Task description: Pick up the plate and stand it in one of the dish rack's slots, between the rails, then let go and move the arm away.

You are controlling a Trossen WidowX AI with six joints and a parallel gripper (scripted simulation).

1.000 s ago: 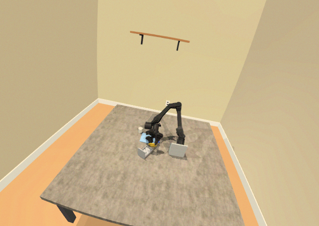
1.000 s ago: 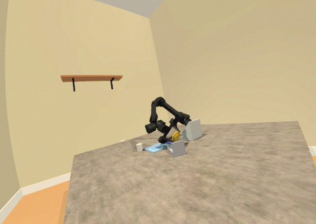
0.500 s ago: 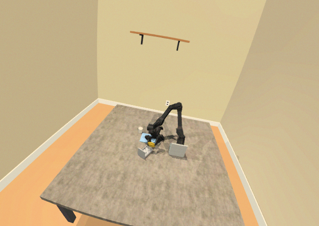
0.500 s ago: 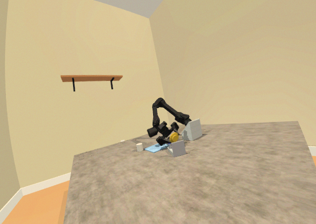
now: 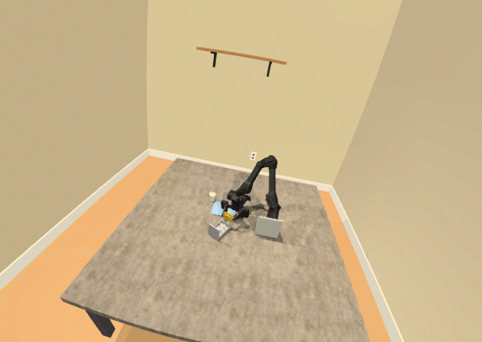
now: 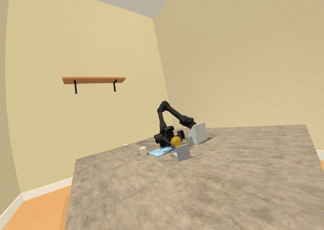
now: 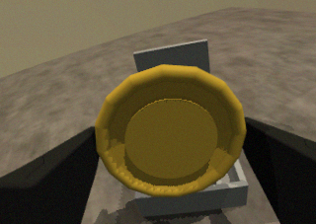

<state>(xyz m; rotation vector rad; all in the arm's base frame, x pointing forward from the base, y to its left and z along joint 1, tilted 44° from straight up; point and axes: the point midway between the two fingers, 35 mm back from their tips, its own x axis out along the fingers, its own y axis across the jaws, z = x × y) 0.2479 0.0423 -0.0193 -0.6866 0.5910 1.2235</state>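
My gripper tip is now 2 cm short of the grey dish rack, 5 cm to the right of it and 5 cm above it. From my gripper tip the other things lie so: yellow plate 1 cm to the right; then light blue mat 6 cm ahead, 13 cm to the right, 7 cm below; then blue spoon 5 cm behind, 15 cm to the right, 7 cm below.
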